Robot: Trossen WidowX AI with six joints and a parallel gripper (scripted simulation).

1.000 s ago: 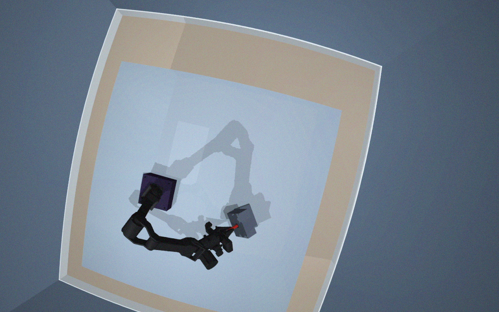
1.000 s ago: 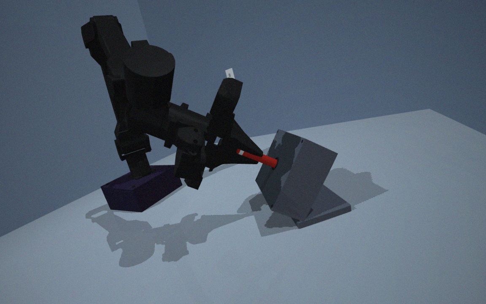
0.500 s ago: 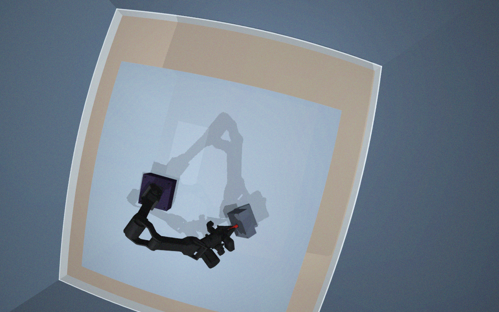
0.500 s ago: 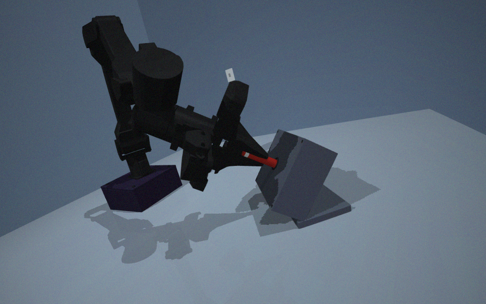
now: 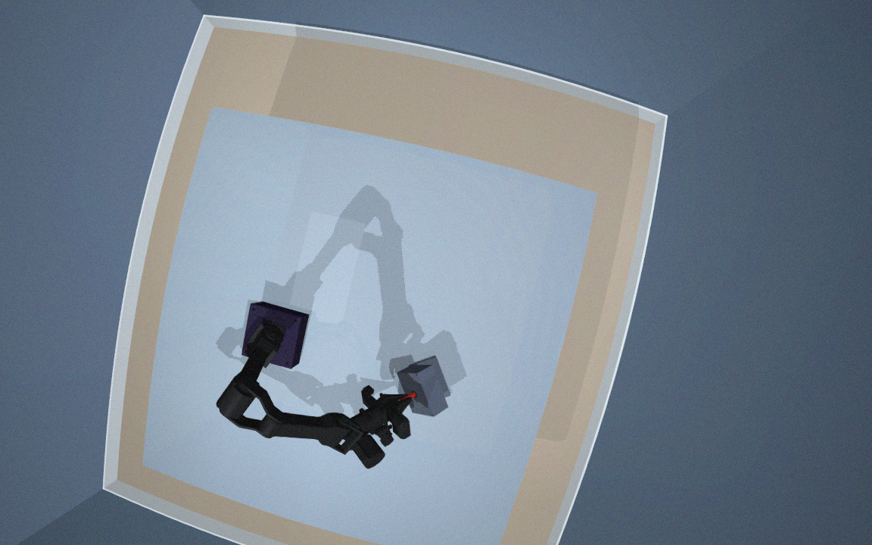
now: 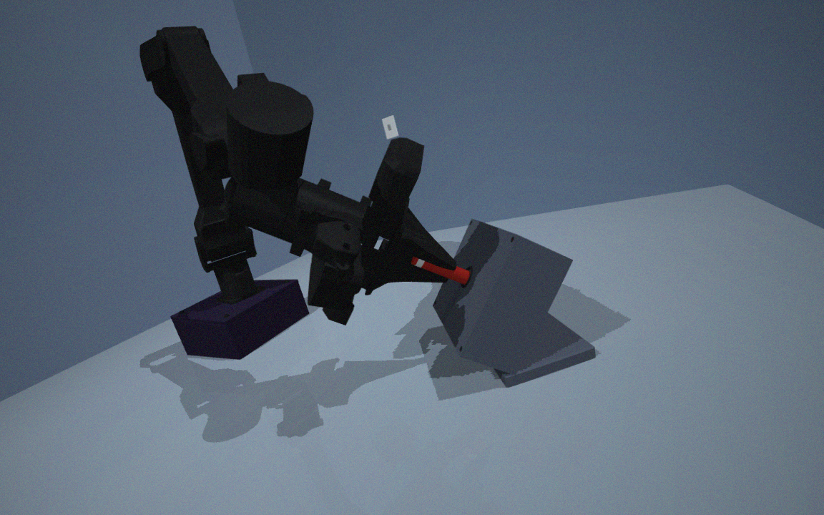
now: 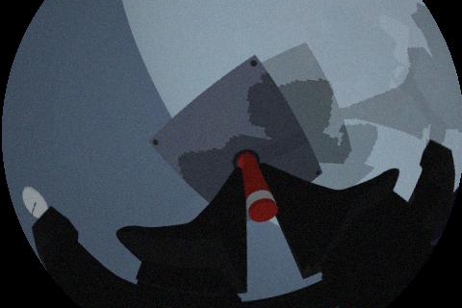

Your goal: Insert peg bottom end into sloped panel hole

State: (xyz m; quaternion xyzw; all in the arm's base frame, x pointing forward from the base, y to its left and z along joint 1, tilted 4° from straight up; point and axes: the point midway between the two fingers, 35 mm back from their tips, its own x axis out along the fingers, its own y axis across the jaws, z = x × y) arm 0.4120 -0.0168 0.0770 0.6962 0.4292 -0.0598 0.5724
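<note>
My gripper tip is 10 mm past the red round peg, 10 mm to the left of it and 10 mm below it. From my gripper tip the other things lie so: flat grey foot plate (40 mm ahead, 40 mm to the left, 90 mm below); panel (30 mm ahead, 20 mm to the left, 30 mm below).
</note>
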